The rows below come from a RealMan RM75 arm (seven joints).
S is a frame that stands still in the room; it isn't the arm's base.
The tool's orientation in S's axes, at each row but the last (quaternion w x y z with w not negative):
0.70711 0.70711 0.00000 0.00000
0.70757 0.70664 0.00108 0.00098
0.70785 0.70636 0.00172 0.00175
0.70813 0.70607 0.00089 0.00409
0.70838 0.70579 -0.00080 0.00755
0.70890 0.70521 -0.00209 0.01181
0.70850 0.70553 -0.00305 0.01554
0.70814 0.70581 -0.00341 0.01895
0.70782 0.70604 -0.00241 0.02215
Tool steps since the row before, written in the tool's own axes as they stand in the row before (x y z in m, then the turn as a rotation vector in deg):
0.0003 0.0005 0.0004 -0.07 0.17 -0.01
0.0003 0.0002 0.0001 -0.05 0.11 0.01
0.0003 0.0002 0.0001 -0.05 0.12 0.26
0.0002 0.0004 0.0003 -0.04 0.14 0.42
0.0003 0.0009 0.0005 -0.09 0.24 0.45
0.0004 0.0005 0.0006 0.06 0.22 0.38
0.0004 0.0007 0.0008 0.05 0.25 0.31
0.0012 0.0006 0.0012 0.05 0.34 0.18
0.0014 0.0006 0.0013 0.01 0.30 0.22
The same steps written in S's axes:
0.0003 -0.0004 0.0005 -0.07 0.01 0.17
0.0003 -0.0001 0.0002 -0.05 -0.01 0.11
0.0003 -0.0001 0.0002 -0.05 -0.26 0.12
0.0002 -0.0003 0.0004 -0.04 -0.42 0.14
0.0003 -0.0005 0.0009 -0.09 -0.45 0.24
0.0004 -0.0006 0.0005 0.06 -0.38 0.22
0.0004 -0.0008 0.0007 0.05 -0.31 0.25
0.0012 -0.0012 0.0006 0.04 -0.18 0.34
0.0014 -0.0013 0.0007 0.01 -0.22 0.30

